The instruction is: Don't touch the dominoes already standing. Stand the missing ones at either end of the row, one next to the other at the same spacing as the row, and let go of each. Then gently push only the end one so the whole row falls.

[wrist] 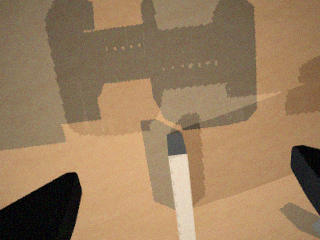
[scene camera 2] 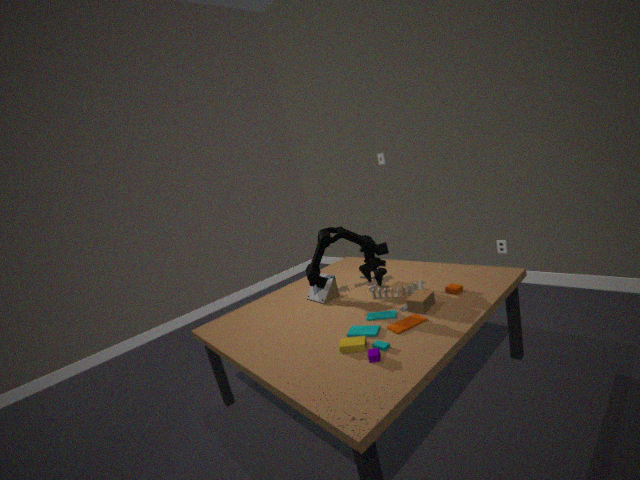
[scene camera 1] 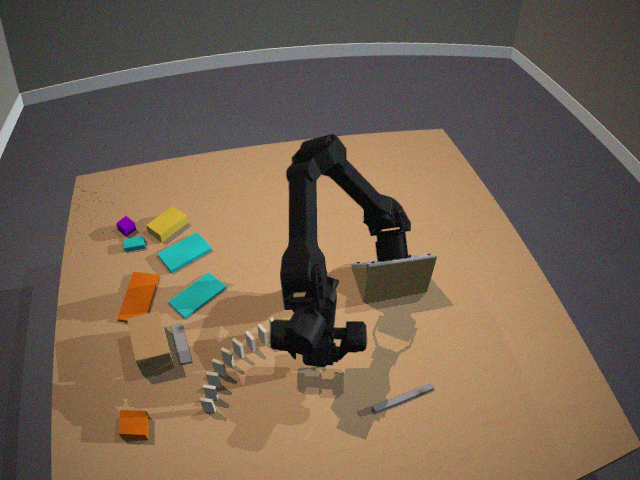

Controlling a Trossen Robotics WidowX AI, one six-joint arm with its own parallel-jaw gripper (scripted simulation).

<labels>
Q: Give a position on a tan box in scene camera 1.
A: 149,342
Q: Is my gripper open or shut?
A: Open.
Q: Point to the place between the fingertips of my gripper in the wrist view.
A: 185,170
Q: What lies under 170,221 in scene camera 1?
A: A yellow block.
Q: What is my gripper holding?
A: Nothing.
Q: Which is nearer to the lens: the orange slab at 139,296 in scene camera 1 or the orange cube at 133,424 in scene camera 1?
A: The orange cube.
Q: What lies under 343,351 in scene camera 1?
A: My gripper.
</labels>
